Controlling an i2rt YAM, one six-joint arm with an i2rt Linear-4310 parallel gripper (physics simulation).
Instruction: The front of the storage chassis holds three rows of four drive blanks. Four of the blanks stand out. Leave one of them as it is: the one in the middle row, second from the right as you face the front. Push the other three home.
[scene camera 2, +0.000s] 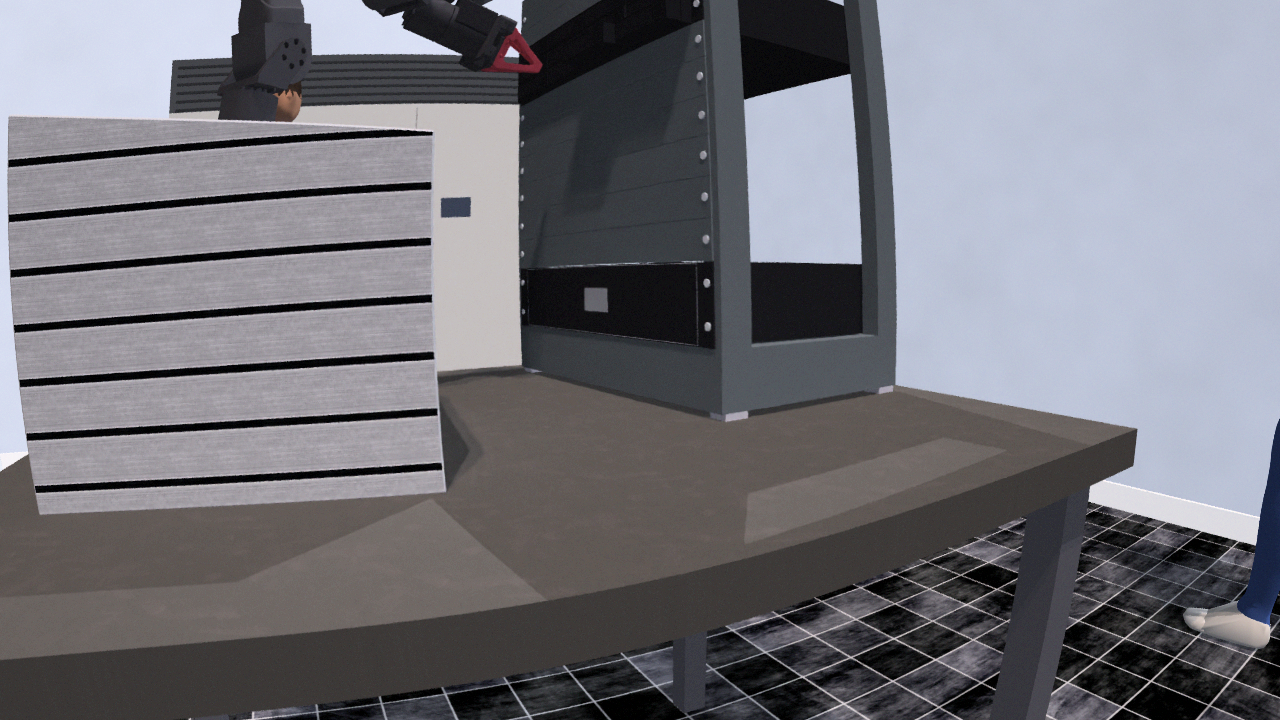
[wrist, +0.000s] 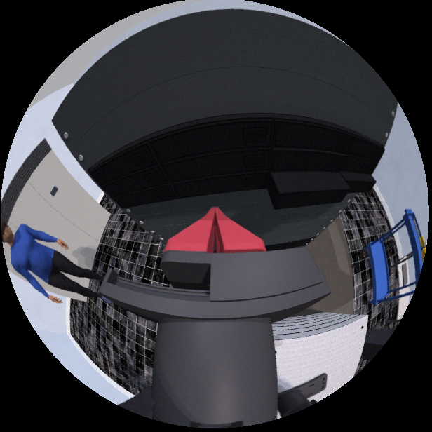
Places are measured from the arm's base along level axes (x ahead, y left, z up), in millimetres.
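Where they show: gripper, fingertip midpoint: (scene camera 2: 540, 68).
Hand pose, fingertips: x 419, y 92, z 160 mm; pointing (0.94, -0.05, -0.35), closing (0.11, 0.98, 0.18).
Observation:
After its pixels a point has its place.
The storage chassis (scene camera 2: 644, 31) @[x 420, y -136, z 150 mm] (wrist: 210, 162) is a black unit high in the rack, its front dark and hard to read. In the wrist view a drive blank (wrist: 310, 184) stands out as a black block at the lower right of the front, and a smaller dark block (wrist: 361, 179) stands out beside it to the right. Their exact rows are hard to tell. The blanks at the left and centre look about flush. My gripper (scene camera 2: 537, 67) @[x 419, y 92, z 160 mm] (wrist: 214, 212) has its red fingers shut, with nothing between them. The tips are near the chassis front, below its lower left half; contact cannot be told.
The grey rack (scene camera 2: 732, 268) @[x 452, y -227, z -127 mm] stands on the table (scene camera 2: 626, 465) @[x 264, y -294, z -282 mm]. Plain grey panels (scene camera 2: 617, 179) @[x 455, y -34, z -15 mm] and a black unit (scene camera 2: 653, 304) @[x 447, y -107, z -166 mm] sit below the chassis. A ribbed silver block (scene camera 2: 223, 331) @[x -40, y -228, z -155 mm] stands at the left. A person (wrist: 32, 252) and a blue cart (wrist: 380, 272) show at the sides.

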